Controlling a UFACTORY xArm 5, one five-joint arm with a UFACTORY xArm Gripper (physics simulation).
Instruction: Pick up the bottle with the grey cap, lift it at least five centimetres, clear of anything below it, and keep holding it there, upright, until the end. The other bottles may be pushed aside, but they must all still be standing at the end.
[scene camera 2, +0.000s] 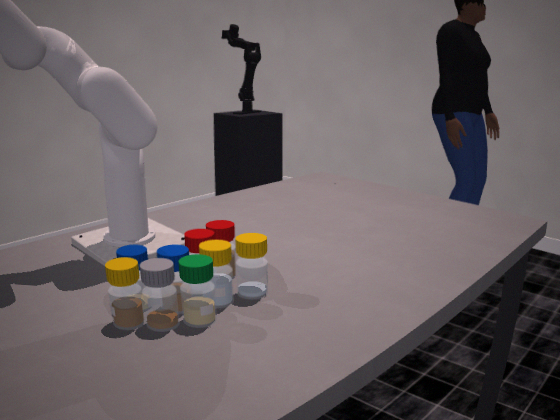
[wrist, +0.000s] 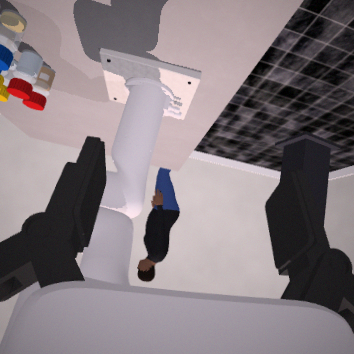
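Seen in the pictures: gripper, fingertip midpoint: (wrist: 193, 172); arm's base, origin of the base link: (scene camera 2: 129, 237) (wrist: 149, 91).
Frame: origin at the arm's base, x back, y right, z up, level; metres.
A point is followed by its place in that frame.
The bottle with the grey cap (scene camera 2: 158, 295) {x -0.419, y 0.099, z 0.046 m} stands upright in the front row of a tight group, between a yellow-capped bottle (scene camera 2: 124, 294) {x -0.387, y 0.145, z 0.046 m} on its left and a green-capped bottle (scene camera 2: 197, 291) {x -0.437, y 0.040, z 0.046 m} on its right. It holds a little brown content. Two blue-capped bottles (scene camera 2: 132, 254) {x -0.333, y 0.106, z 0.087 m} (scene camera 2: 173, 256) {x -0.376, y 0.050, z 0.086 m} stand behind it. The grey cap cannot be made out in the wrist view. My gripper (wrist: 193, 172) {x -0.015, y 0.496, z 0.288 m} is open and empty, its two black fingers wide apart. It is away from the bottles, which show at the upper left of the wrist view; the gripper does not show in the scene view.
Two red-capped bottles (scene camera 2: 220, 231) {x -0.299, y -0.081, z 0.082 m} (scene camera 2: 199, 240) {x -0.324, y -0.024, z 0.083 m} and two more yellow-capped bottles (scene camera 2: 251, 267) {x -0.396, y -0.085, z 0.043 m} (scene camera 2: 215, 252) {x -0.393, y -0.018, z 0.084 m} stand behind and to the right. The arm's base plate (scene camera 2: 87, 242) {x 0.022, y 0.100, z 0.000 m} (wrist: 112, 85) {x -0.092, y -0.035, z -0.003 m} is behind the group. A person (scene camera 2: 461, 75) (wrist: 159, 230) stands beyond the table (scene camera 2: 350, 260) {x -0.361, y -0.349, z -0.018 m}.
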